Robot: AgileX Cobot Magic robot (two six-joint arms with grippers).
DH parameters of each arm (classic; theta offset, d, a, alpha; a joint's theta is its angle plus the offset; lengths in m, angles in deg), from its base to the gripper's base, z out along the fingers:
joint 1: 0 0.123 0 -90
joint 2: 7.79 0 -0.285 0
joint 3: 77.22 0 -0.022 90
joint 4: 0 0.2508 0 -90
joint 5: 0 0 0.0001 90
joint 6: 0 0.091 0 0
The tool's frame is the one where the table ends.
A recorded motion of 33 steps. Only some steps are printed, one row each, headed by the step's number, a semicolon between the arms.
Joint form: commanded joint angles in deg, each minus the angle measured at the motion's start. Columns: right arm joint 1, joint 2, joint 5, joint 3, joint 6, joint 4; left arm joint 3, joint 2, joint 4, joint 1, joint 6, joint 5.
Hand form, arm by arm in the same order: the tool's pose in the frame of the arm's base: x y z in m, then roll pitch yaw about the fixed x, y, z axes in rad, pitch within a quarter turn. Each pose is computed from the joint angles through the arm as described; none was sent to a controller.
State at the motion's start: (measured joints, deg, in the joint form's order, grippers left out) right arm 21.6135 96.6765 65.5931 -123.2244 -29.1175 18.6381; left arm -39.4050 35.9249 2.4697 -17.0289 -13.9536 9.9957
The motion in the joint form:
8: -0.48 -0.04 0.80 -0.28 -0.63 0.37; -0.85 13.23 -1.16 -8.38 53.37 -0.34
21: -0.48 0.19 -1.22 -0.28 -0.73 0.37; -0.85 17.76 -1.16 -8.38 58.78 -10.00
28: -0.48 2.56 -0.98 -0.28 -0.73 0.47; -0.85 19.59 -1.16 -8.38 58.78 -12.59
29: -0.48 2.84 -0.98 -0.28 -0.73 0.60; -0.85 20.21 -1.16 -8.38 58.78 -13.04
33: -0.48 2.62 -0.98 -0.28 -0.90 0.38; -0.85 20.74 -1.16 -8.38 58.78 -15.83
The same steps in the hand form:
8: 0.3119 0.1497 0.5023 -2.8466 0.9906 -2.0662; 0.1670 -0.0789 0.3453 1.9247 0.8276 1.3969
21: 0.3152 0.1505 0.5035 -2.8167 1.0162 -2.0498; 0.1854 -0.0881 0.3449 1.7737 0.7552 1.2674
28: 0.3293 0.1562 0.4885 -2.8719 0.9821 -2.0942; 0.1922 -0.0914 0.3423 1.7556 0.7572 1.2540
29: 0.3309 0.1570 0.4868 -2.8802 0.9795 -2.0999; 0.1944 -0.0925 0.3407 1.7597 0.7568 1.2566
33: 0.3297 0.1562 0.4881 -2.8669 0.9796 -2.0892; 0.1967 -0.0937 0.3431 1.7057 0.7614 1.2184

